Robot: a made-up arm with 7 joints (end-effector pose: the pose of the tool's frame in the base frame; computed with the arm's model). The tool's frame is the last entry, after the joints.
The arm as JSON. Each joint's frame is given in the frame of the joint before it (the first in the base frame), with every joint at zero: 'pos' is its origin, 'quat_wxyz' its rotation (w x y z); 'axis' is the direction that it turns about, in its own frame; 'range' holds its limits. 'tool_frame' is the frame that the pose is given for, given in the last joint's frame.
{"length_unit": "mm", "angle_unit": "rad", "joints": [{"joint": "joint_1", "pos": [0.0, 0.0, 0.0], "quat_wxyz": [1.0, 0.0, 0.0, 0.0], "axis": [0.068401, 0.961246, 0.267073], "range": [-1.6, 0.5]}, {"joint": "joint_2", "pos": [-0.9, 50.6, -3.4], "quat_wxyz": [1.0, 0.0, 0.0, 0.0], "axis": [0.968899, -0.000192, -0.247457], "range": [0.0, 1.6]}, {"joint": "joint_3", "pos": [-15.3, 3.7, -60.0], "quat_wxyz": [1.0, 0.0, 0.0, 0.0], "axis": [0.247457, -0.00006, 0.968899], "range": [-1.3, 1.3]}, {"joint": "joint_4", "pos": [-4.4, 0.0, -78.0], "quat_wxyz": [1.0, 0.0, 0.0, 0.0], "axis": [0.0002, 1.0, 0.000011], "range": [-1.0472, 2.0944]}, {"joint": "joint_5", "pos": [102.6, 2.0, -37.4], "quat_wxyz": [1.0, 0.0, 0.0, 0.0], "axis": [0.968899, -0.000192, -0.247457], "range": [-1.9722, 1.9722]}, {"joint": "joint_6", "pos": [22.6, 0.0, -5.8], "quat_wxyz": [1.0, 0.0, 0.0, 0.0], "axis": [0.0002, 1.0, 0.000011], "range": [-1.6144, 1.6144]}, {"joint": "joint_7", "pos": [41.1, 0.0, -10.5], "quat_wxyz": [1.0, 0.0, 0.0, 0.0], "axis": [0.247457, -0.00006, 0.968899], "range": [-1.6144, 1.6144]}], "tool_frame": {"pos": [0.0, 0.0, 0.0], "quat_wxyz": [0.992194, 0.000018, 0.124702, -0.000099]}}
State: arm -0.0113 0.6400 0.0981 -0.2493 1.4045 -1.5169 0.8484
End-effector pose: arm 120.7 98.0 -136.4 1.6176 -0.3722 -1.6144
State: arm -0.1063 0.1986 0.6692 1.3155 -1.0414 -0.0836 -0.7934
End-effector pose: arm -3.9 148.2 -302.2 -1.0490 0.6078 0.4074
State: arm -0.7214 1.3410 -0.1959 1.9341 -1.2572 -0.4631 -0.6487
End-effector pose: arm 43.2 345.1 -47.8 0.2253 -0.0707 0.9342
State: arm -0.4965 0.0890 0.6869 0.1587 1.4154 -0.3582 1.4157
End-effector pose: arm 205.7 149.1 -129.3 0.0153 -1.3791 1.7320
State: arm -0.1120 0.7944 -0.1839 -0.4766 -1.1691 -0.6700 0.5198
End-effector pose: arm 158.5 90.4 -71.3 -0.8022 -0.3377 0.3146
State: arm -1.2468 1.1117 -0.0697 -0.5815 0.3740 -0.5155 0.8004
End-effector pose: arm 129.4 30.4 111.4 3.0701 -0.6607 -2.6373
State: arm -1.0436 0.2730 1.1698 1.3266 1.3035 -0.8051 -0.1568
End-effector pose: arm 262.2 115.4 -160.1 0.5332 -0.0356 -0.1875
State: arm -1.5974 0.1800 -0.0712 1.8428 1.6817 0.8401 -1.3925
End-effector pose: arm 300.1 62.6 -84.3 2.9663 0.8800 2.0401
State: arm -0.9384 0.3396 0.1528 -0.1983 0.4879 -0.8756 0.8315
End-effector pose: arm 200.7 46.4 40.5 -2.4141 -1.1174 2.7018
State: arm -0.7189 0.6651 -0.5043 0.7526 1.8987 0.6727 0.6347
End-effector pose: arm 245.0 135.6 -145.1 3.0025 -0.3702 -0.4470
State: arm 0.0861 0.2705 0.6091 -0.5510 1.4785 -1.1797 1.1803
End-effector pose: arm 112.3 126.1 -95.2 2.3502 -0.8424 -1.4063
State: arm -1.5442 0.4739 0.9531 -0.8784 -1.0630 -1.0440 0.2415
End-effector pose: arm 31.2 144.2 71.4 2.9327 0.2546 2.4001
